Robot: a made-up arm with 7 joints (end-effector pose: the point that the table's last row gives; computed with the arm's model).
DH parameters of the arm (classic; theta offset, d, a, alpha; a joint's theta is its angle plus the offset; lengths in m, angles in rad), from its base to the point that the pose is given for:
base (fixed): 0 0 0 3.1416
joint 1: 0 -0.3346 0 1.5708
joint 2: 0 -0.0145 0 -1.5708
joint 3: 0 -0.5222 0 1.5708
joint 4: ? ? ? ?
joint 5: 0 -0.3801 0 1.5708
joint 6: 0 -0.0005 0 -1.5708
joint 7: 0 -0.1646 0 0
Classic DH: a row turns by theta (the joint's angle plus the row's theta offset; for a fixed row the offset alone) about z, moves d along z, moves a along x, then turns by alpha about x.
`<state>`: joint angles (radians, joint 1 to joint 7).
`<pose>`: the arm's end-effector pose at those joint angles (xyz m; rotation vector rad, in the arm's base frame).
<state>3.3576 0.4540 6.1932 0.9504 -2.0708 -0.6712 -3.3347</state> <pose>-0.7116 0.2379 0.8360 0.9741 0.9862 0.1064</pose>
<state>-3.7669 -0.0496 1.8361 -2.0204 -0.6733 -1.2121 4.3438</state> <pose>0.2263 -0.2623 0.5570 -0.7293 -0.3825 2.7544</pose>
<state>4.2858 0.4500 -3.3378 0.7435 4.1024 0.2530 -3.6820</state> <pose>0.0487 0.1347 1.3235 2.2417 -1.8179 -0.3333</pose>
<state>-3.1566 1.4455 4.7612 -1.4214 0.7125 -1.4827 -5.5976</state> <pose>-0.4467 0.4116 0.5016 -2.1403 -1.3486 1.2587</pose>
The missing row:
joint 4: 0 -0.016 0 -1.5708
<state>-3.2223 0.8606 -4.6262 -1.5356 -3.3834 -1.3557 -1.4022</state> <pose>-0.5298 -0.4356 0.7421 -2.4287 0.0782 -1.4618</pose>
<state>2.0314 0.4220 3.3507 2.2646 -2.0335 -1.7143 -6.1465</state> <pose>0.2041 -0.0177 0.6290 -1.1508 -0.0505 1.0346</pose>
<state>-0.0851 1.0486 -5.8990 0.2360 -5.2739 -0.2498 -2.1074</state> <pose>0.9633 0.0451 0.7693 -2.1429 -1.0629 1.6463</pose>
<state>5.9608 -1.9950 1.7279 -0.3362 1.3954 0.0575 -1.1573</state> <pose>-0.9496 -0.1424 -0.0894 -0.5834 1.0688 -0.9479</pose>
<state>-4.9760 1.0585 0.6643 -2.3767 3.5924 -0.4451 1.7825</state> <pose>0.1930 0.0643 0.7332 2.1099 -0.3317 -0.1019</pose>
